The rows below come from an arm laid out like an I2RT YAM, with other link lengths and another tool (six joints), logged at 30 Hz.
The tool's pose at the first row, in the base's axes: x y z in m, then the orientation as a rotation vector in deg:
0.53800, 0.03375, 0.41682, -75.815, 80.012, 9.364
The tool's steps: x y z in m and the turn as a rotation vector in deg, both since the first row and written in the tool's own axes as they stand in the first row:
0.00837, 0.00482, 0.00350, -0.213, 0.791, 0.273
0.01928, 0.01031, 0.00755, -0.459, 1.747, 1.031
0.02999, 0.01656, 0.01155, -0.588, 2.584, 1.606
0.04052, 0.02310, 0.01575, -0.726, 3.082, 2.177
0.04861, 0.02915, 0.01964, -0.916, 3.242, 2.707
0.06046, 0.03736, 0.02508, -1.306, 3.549, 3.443
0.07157, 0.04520, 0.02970, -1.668, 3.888, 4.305
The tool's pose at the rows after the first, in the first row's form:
0.53885, 0.03305, 0.40661, -75.999, 80.882, 9.192
0.54025, 0.03148, 0.39391, -75.915, 82.225, 9.263
0.54099, 0.03027, 0.38096, -75.825, 83.333, 9.202
0.54158, 0.02941, 0.36791, -75.661, 84.154, 9.364
0.54166, 0.02960, 0.35709, -75.487, 84.666, 9.756
0.54211, 0.02945, 0.34169, -75.367, 85.458, 10.338
0.54214, 0.02901, 0.32733, -75.138, 86.359, 10.965

